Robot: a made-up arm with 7 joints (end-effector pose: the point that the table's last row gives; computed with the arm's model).
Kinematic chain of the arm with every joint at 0, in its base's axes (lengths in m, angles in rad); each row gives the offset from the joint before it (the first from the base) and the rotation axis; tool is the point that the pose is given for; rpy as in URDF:
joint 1: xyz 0 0 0.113 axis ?
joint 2: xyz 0 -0.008 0.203 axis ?
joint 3: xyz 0 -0.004 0.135 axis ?
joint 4: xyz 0 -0.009 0.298 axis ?
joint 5: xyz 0 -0.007 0.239 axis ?
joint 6: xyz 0 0 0.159 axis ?
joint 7: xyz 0 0 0.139 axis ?
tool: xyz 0 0 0 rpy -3.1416 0 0
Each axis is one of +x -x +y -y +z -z.
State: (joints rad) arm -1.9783 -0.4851 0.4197 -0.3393 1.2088 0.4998 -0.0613
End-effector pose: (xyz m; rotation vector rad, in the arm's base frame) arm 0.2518 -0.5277 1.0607 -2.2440 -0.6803 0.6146
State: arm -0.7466 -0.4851 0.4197 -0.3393 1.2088 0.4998 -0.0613
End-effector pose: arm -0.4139 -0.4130 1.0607 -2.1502 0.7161 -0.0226
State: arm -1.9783 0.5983 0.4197 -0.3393 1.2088 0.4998 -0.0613
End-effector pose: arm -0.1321 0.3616 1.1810 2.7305 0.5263 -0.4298
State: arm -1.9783 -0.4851 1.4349 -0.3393 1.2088 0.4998 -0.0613
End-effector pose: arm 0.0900 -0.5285 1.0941 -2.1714 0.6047 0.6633
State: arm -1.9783 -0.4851 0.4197 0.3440 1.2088 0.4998 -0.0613
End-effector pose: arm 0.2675 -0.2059 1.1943 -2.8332 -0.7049 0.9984
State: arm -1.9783 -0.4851 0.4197 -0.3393 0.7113 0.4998 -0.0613
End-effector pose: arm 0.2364 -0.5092 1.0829 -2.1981 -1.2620 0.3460
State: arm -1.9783 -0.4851 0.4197 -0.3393 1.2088 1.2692 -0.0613
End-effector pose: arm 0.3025 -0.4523 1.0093 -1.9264 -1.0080 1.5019
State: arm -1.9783 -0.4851 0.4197 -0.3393 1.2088 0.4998 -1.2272
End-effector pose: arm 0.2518 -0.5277 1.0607 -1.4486 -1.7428 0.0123
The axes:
joint 1: -z
joint 2: +y
joint 3: -z
joint 4: +y
joint 5: -z
joint 6: +y
joint 7: -z

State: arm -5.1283 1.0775 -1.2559 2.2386 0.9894 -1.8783 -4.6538
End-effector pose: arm 0.3961 -0.0902 0.4345 2.7143 -1.2004 -0.5474
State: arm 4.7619 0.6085 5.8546 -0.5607 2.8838 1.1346 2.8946
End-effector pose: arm 0.2087 0.1796 1.1040 -0.8707 -1.7842 -0.5945
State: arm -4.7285 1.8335 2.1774 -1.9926 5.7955 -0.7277 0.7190
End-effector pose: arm 0.3720 -0.0916 0.0897 1.8297 -0.2196 -0.6404
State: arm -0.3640 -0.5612 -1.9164 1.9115 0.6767 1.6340 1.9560
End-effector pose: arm -0.2309 0.2694 0.4781 -0.4251 -1.3378 0.9749
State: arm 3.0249 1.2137 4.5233 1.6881 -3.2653 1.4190 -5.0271
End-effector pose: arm -0.4176 -0.4704 0.5433 -2.2899 -1.0062 -1.8988
